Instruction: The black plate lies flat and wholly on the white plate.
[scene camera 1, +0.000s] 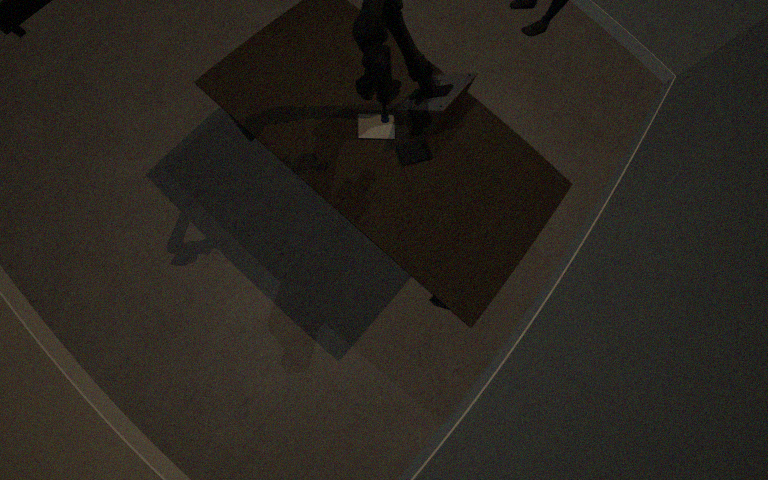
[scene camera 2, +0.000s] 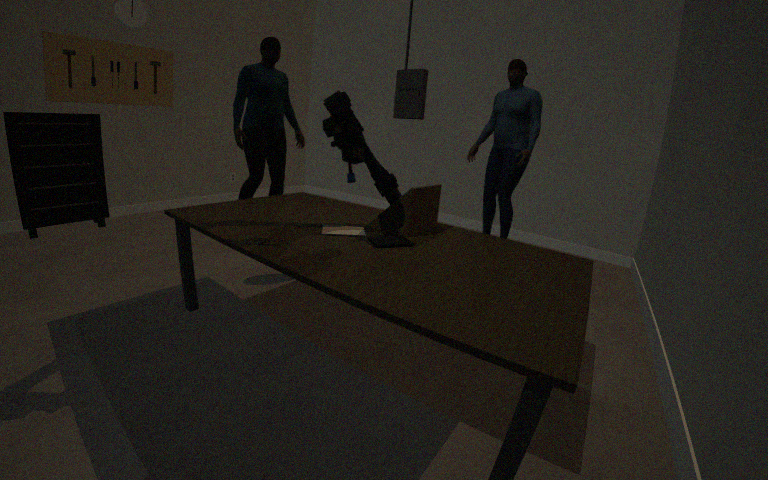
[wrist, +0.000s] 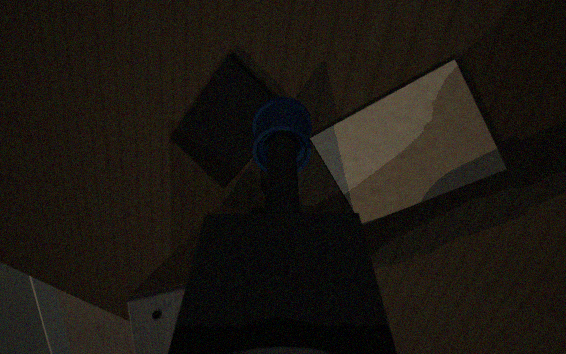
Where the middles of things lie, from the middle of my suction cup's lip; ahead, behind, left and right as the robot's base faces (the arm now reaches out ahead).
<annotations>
Right now the black plate (wrist: 216, 132) is 200 mm below my suction cup, 130 mm to the left of it and 70 mm behind it.
</annotations>
